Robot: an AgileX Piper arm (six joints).
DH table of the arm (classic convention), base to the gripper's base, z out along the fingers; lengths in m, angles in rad. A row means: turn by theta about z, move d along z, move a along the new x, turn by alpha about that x. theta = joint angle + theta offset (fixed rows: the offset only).
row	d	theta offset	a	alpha
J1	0.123	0	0	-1.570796
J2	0	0.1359	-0.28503	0
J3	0	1.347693	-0.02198	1.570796
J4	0.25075	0	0	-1.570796
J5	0	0	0	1.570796
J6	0.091	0	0	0
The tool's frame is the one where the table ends.
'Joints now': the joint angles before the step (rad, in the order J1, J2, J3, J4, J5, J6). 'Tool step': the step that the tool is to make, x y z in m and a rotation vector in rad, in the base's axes. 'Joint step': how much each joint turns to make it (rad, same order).
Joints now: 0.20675, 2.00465, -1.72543, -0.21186, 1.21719, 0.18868
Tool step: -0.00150, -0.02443, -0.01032, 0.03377, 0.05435, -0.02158
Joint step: -0.06766, -0.00001, 0.03610, 0.05240, 0.00150, -0.05877
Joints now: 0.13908, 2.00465, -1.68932, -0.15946, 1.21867, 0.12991
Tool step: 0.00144, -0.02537, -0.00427, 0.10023, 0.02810, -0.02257
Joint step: -0.08517, 0.00494, 0.00478, 0.11655, 0.00002, -0.09046
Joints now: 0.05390, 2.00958, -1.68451, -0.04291, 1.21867, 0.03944
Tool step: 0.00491, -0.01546, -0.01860, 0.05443, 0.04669, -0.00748
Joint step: -0.05044, 0.04449, 0.00005, 0.06336, -0.00003, -0.05948
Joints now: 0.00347, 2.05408, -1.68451, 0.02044, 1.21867, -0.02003
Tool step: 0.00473, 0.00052, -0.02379, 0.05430, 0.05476, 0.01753
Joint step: -0.01069, 0.05706, -0.00001, 0.05895, 0.00000, -0.04633
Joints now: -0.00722, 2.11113, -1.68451, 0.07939, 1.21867, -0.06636
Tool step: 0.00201, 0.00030, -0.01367, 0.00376, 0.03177, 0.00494
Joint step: -0.00001, 0.03226, 0.00000, 0.00375, 0.00001, -0.00627
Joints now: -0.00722, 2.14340, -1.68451, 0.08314, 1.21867, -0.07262
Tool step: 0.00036, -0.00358, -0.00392, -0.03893, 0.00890, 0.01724
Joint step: 0.00000, 0.00874, -0.00003, -0.04197, 0.00001, -0.00183
